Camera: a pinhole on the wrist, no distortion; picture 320 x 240 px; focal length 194.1 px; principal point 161.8 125.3 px. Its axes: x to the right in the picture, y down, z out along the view. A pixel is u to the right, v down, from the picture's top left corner.
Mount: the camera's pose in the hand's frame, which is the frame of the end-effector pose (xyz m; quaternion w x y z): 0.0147 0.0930 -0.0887 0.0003 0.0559 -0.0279 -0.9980
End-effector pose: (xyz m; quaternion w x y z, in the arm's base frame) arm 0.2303 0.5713 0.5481 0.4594 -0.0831 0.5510 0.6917
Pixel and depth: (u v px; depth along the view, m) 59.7 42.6 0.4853
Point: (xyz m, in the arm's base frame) 0.0314 1.0413 0.7946
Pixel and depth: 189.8 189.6 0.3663
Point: 0.3885 0.7592 0.6962
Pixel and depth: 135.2 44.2 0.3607
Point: 0.1292 0.8154 0.8150
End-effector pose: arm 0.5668 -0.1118 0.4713 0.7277 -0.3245 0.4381 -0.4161
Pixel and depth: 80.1 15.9 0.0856
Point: 0.6226 -0.0839 0.3330
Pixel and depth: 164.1 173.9 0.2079
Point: 0.6898 -0.0657 0.4801
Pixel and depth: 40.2 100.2 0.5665
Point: 1.1748 -0.2397 0.3992
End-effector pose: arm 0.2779 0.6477 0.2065 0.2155 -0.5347 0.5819 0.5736
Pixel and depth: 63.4 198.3 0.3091
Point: 0.1493 0.8153 0.0267
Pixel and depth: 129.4 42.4 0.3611
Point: -0.0632 0.8137 0.2267
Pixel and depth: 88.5 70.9 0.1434
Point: 0.1166 0.6470 0.2085
